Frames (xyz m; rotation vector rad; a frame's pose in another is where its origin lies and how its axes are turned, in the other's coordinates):
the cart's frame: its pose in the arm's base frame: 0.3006 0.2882 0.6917 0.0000 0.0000 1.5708
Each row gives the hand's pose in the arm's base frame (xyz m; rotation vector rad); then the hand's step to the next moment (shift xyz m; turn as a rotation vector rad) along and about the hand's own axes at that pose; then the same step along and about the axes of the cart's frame.
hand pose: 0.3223 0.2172 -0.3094 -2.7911 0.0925 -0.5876
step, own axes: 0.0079 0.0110 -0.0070 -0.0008 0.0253 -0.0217
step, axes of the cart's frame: -0.0133 -0.0044 0.0060 -0.0299 0.0096 0.0113
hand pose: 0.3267 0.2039 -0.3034 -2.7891 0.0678 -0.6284
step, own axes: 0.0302 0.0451 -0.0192 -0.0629 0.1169 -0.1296
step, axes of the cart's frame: -0.0515 -0.0198 0.0164 -0.1393 0.1103 0.0533
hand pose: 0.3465 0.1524 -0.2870 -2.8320 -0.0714 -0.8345
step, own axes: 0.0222 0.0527 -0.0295 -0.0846 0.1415 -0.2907
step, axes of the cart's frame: -0.0576 -0.0082 0.0276 -0.1944 0.2120 0.1702
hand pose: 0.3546 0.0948 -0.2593 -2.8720 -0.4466 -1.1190
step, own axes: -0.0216 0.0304 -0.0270 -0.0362 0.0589 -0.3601
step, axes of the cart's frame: -0.0381 0.0246 0.0080 -0.1118 0.2464 0.2475
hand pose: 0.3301 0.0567 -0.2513 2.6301 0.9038 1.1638
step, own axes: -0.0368 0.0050 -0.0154 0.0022 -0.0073 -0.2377
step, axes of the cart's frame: -0.0269 0.0278 -0.0109 -0.0214 0.1708 0.1641
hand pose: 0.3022 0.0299 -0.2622 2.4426 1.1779 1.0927
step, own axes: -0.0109 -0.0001 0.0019 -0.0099 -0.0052 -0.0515
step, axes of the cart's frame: -0.0078 0.0031 -0.0072 -0.0100 0.0433 0.0283
